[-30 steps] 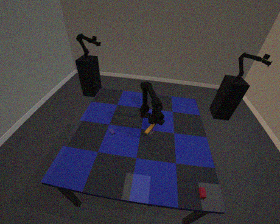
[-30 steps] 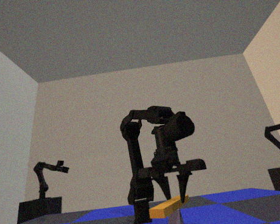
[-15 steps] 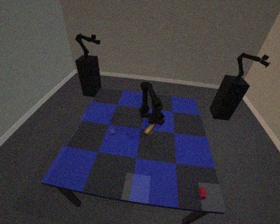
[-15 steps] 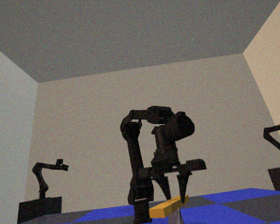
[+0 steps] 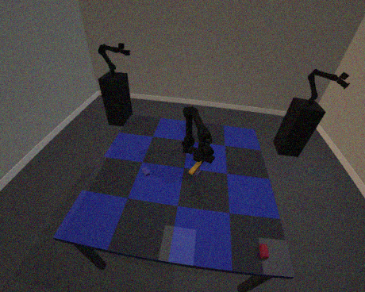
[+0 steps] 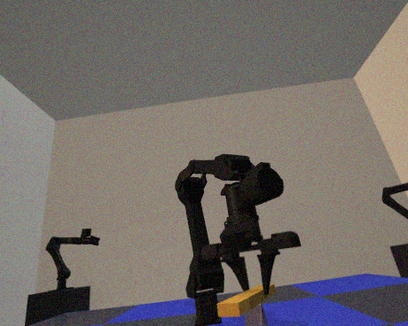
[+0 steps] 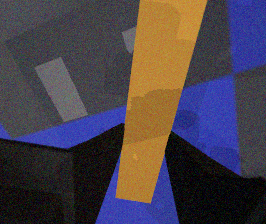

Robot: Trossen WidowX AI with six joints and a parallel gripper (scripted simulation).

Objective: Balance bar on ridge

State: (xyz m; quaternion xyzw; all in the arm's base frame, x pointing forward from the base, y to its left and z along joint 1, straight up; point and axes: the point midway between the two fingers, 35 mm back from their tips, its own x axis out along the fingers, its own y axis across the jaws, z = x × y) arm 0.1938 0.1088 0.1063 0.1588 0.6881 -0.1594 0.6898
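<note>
Now: the orange bar 3 cm ahead of my gripper tip and 1 cm to the right of it. The rest, counted from my gripper tip: purple block 38 cm to the right, 10 cm ahead, 6 cm below; red block 55 cm ahead, 39 cm to the left, 6 cm below.
</note>
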